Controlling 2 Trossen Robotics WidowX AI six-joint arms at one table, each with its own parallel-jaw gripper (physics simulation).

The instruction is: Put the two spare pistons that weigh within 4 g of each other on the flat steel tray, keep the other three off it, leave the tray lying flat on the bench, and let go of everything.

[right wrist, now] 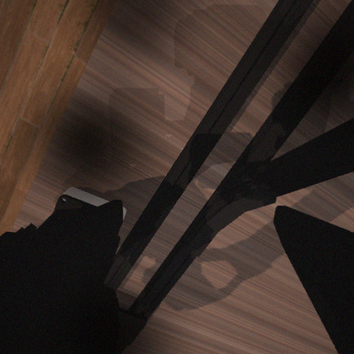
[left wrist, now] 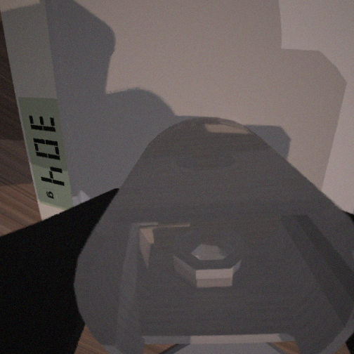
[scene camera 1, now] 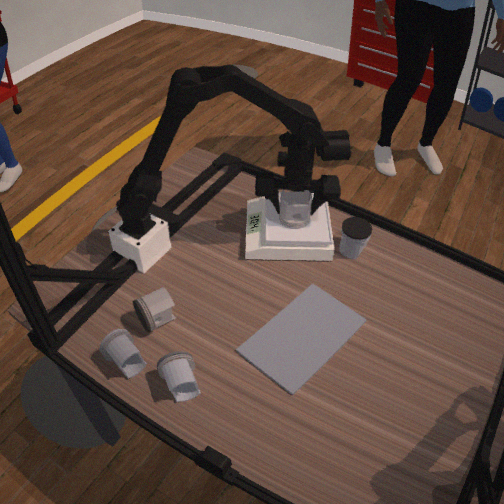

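My left gripper [scene camera 1: 295,212] [left wrist: 207,201] is shut on a grey piston [scene camera 1: 295,200] [left wrist: 210,310] at the white scale [scene camera 1: 260,251] [left wrist: 30,75], whose display [scene camera 1: 254,223] [left wrist: 46,150] reads 304 g. The piston is on or just over the pan; a gap cannot be told. A piston with a dark top [scene camera 1: 354,241] stands upright beside the scale. Three more pistons [scene camera 1: 159,309] [scene camera 1: 122,353] [scene camera 1: 179,376] lie tilted on their sides at the lower left. The flat steel tray [scene camera 1: 302,340] lies on the bench with no piston on it. My right gripper [right wrist: 198,210] is open and empty.
The wooden bench [scene camera 1: 220,280] is bordered by black frame rails [scene camera 1: 420,240]. The left arm's white base block [scene camera 1: 142,247] is at the left. Black rails [right wrist: 175,175] cross the right wrist view.
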